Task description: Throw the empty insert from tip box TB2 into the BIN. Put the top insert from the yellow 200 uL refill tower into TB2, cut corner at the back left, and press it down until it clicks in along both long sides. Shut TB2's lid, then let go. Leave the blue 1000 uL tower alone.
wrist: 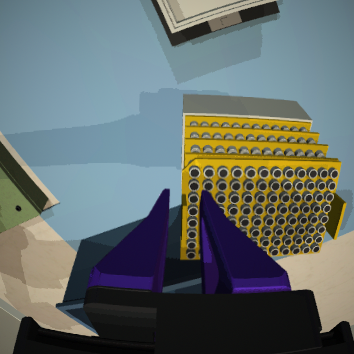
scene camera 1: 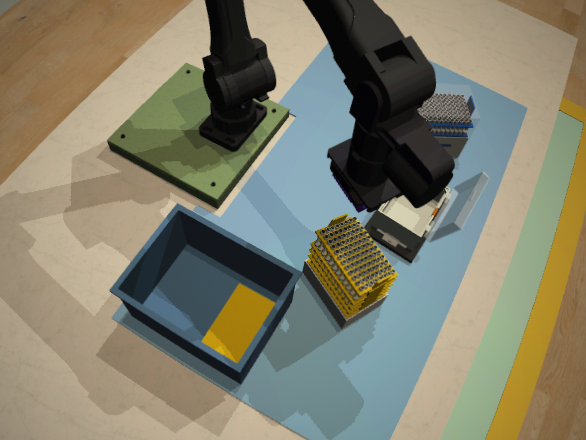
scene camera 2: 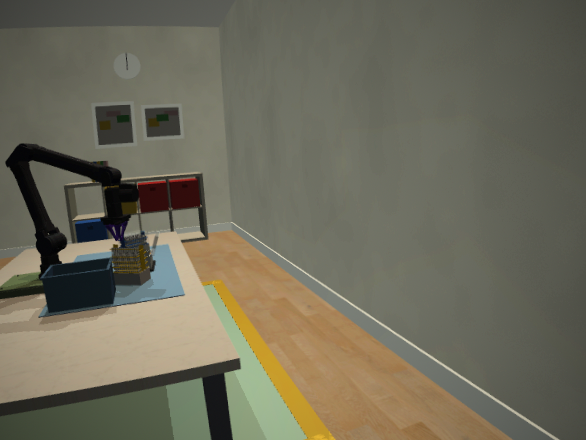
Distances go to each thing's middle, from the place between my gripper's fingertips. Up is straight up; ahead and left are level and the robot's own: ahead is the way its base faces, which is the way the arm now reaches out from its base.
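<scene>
So you can picture it, my gripper is 50 mm above the clear lid (scene camera 1: 457,207), 120 mm to the right of it and 140 mm short of it. From my hand, the dark blue bin (scene camera 1: 177,284) is 90 mm below, 200 mm to the right and 130 mm behind. And there's the empty yellow insert (scene camera 1: 240,319), which is 140 mm below my hand, 210 mm to the right of it and 70 mm behind it.
</scene>
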